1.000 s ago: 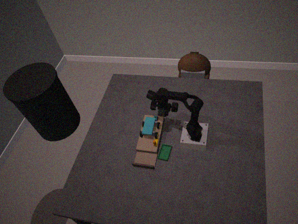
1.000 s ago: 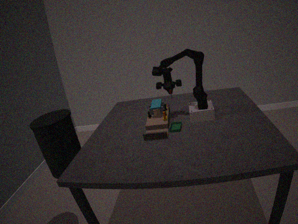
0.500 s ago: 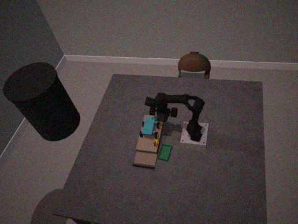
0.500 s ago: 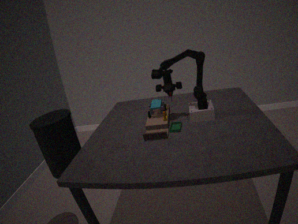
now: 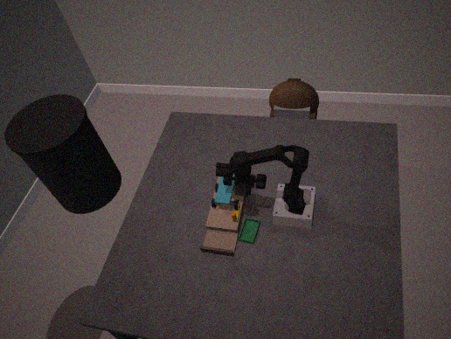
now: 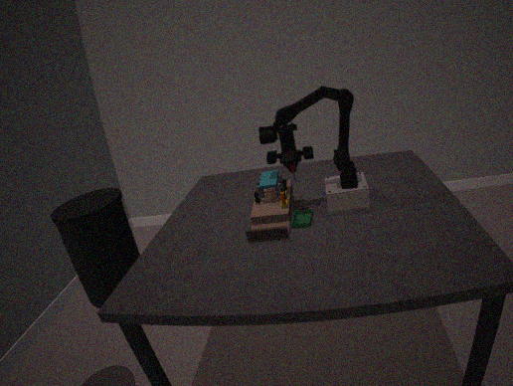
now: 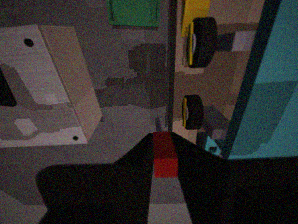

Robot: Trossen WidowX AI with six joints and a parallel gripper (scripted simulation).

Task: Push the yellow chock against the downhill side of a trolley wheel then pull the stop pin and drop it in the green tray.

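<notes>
The green tray lies 50 mm behind my gripper tip, 140 mm to the left of it and 160 mm below it. Round my gripper tip: yellow chock (20 mm ahead, 120 mm to the left, 70 mm below); then trolley (90 mm ahead, 40 mm to the left, 50 mm below); then red-headed stop pin (right at my gripper tip).
</notes>
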